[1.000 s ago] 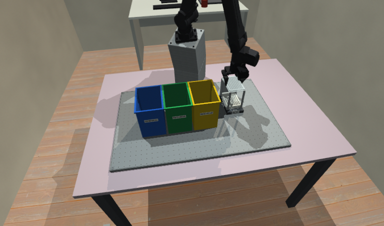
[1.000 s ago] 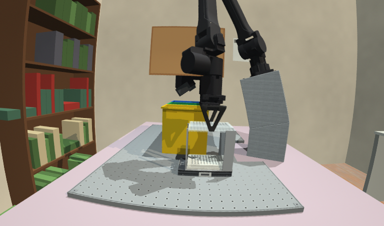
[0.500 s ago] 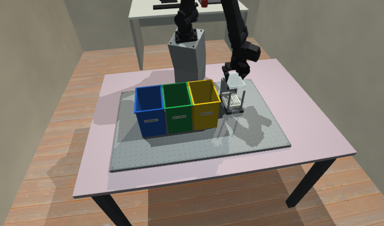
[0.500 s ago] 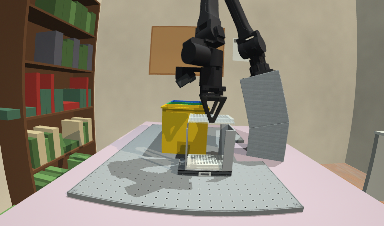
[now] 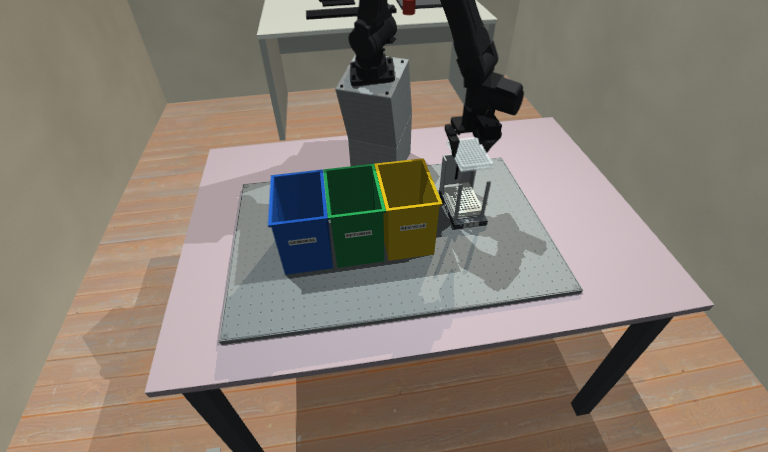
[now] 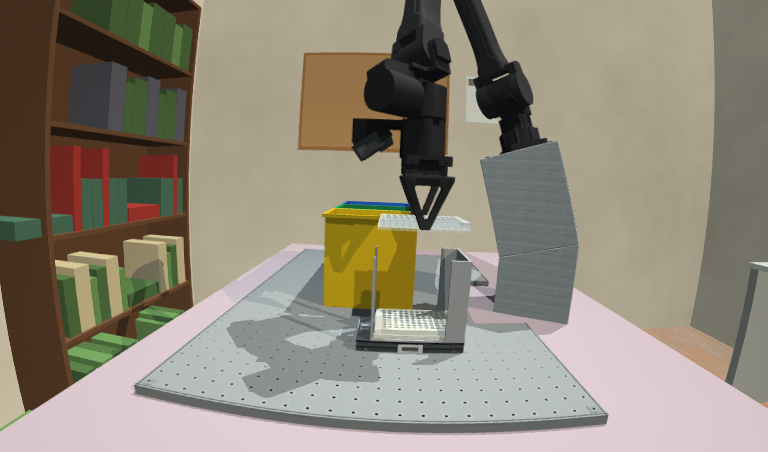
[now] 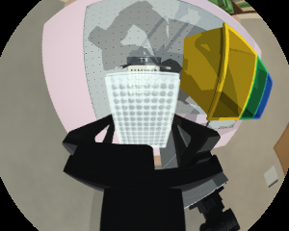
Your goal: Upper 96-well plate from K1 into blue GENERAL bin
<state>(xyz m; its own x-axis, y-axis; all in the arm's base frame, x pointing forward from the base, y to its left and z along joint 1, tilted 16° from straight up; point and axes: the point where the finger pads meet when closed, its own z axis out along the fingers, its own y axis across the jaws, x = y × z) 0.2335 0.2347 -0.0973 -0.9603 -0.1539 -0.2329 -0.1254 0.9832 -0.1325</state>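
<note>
My gripper is now 430 mm to the left of the blue bin labelled GENERAL, 130 mm short of it and 100 mm above it. Also, from my hand: yellow bin 170 mm to the right, 100 mm below, 100 mm ahead; then green bin 300 mm to the right, 120 mm ahead, 100 mm below.
</note>
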